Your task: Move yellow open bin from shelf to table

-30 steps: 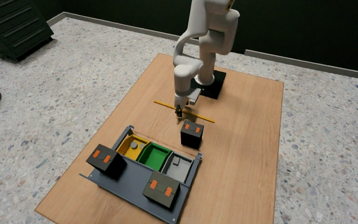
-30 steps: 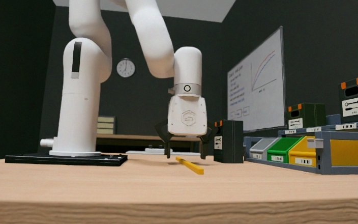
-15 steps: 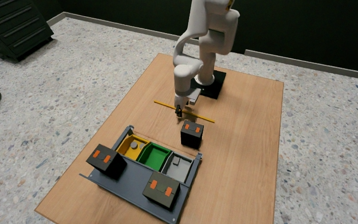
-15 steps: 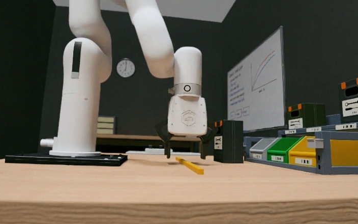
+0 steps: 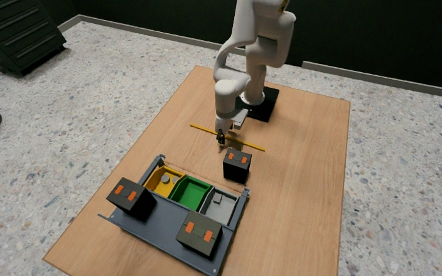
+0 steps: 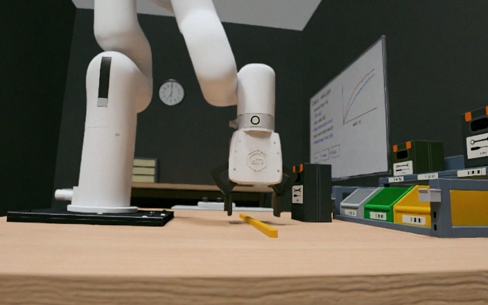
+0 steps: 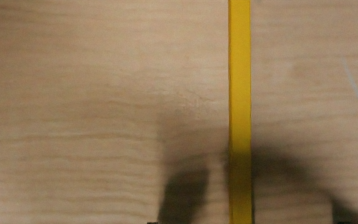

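Right now my hand is 2 cm above the thin yellow strip. Also, from my hand: dark box 16 cm ahead, 10 cm to the left, 4 cm above; green bin 34 cm ahead, 2 cm to the right, 2 cm above; grey bin 34 cm ahead, 9 cm to the left, 2 cm above.
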